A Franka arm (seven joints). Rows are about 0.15 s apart.
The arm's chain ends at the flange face. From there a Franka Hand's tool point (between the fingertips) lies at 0.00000 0.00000 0.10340 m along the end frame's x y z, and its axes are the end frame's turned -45 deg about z.
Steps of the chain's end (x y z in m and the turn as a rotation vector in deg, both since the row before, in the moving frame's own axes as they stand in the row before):
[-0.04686, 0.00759, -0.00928, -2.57, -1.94, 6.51]
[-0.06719, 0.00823, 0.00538, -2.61, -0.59, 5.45]
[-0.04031, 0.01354, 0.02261, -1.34, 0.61, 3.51]
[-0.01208, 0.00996, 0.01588, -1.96, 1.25, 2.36]
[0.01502, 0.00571, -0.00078, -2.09, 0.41, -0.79]
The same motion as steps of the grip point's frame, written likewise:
[-0.04429, -0.02729, -0.00944, -0.45, -3.19, 6.51]
[-0.05753, -0.03931, 0.00527, -1.43, -2.26, 5.45]
[-0.03908, -0.01647, 0.02258, -1.38, -0.52, 3.51]
[-0.01657, 0.00258, 0.01579, -2.27, -0.50, 2.36]
[0.00446, 0.01786, -0.00085, -1.77, -1.19, -0.79]

